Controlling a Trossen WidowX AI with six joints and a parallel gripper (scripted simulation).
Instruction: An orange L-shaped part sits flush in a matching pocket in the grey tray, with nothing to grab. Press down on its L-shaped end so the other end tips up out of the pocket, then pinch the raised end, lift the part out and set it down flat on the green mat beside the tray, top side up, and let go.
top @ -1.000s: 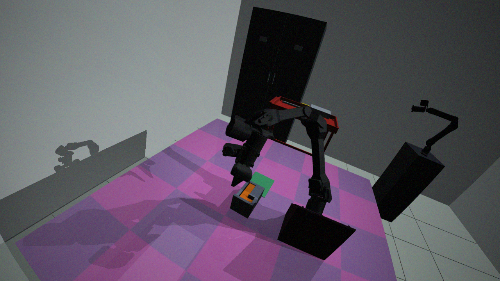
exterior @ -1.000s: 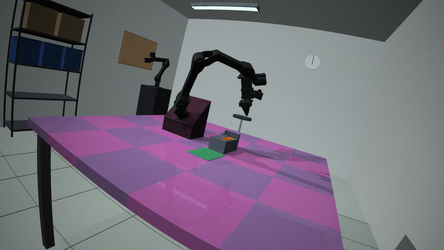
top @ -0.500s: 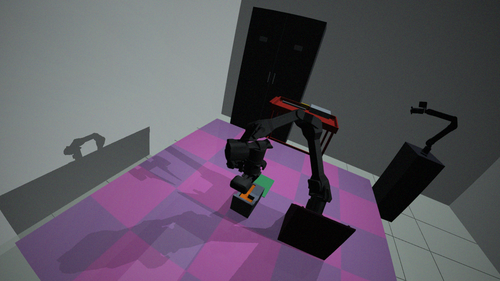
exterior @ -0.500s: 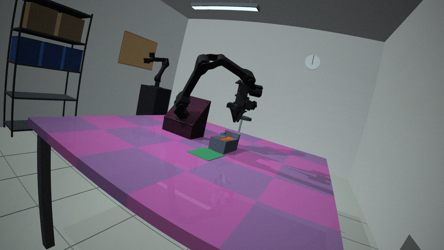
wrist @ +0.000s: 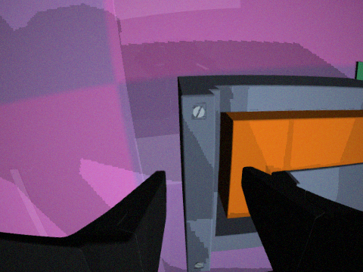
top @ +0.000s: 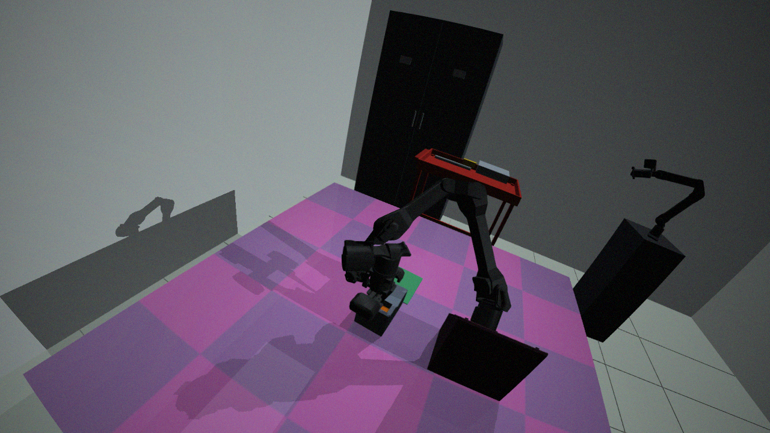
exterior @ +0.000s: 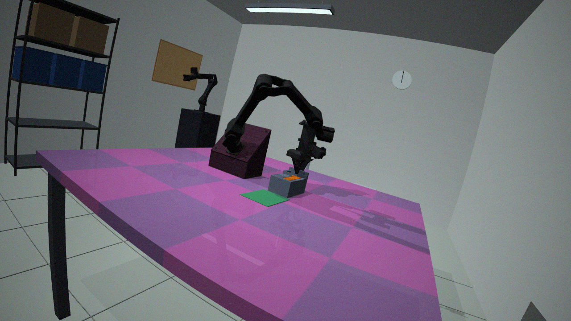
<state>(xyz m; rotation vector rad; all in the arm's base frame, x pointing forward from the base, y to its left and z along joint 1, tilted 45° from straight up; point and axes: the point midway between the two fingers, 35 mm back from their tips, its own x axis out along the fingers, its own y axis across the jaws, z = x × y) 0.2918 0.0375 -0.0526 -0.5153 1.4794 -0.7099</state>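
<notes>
Right now my gripper tip is 10 mm past the orange L-shaped part, 50 mm to the left of it and 20 mm above it. From my gripper tip the other things lie so: green mat (30 mm behind, 220 mm to the right, 90 mm below).
</notes>
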